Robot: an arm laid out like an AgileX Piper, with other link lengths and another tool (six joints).
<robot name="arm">
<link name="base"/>
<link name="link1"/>
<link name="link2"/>
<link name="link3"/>
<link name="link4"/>
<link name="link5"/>
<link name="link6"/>
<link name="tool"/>
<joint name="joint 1" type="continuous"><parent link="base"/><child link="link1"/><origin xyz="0 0 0.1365" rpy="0 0 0"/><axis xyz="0 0 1"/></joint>
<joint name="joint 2" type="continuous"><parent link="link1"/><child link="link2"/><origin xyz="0 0 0" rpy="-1.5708 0 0"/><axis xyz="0 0 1"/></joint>
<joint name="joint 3" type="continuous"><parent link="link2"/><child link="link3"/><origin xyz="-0.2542 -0.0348 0" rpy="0 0 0"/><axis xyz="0 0 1"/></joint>
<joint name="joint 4" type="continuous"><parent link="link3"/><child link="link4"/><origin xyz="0.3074 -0.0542 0" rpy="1.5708 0 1.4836"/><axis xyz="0 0 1"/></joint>
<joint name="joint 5" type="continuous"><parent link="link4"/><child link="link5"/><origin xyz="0 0 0" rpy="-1.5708 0 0"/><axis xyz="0 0 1"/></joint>
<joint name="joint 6" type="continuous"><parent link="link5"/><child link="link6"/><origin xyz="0 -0.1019 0" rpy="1.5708 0 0"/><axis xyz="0 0 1"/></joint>
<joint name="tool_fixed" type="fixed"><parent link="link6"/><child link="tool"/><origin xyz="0.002 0.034 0.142" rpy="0 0.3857 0.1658"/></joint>
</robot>
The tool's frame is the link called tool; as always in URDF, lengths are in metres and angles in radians. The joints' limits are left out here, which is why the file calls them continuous.
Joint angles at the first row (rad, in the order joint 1, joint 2, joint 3, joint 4, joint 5, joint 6):
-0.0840, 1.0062, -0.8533, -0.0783, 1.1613, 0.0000
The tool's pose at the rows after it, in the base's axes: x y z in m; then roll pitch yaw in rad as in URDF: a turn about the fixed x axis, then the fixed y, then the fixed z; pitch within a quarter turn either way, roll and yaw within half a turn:
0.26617, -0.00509, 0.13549, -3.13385, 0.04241, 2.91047
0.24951, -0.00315, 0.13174, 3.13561, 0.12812, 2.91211
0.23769, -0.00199, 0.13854, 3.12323, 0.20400, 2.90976
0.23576, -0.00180, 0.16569, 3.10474, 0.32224, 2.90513
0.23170, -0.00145, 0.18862, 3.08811, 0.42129, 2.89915
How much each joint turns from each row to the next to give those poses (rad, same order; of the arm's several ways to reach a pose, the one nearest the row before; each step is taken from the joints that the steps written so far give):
0.0000, -0.1683, 0.1513, 0.0020, -0.0611, 0.0000
0.0000, -0.1758, 0.1264, 0.0009, -0.0374, 0.0001
0.0000, -0.1462, 0.0647, 0.0011, 0.0046, -0.0001
0.0000, -0.1213, 0.0042, -0.0001, -0.0025, 0.0000
0.0000, -0.1010, 0.0017, 0.0000, -0.0010, 0.0001

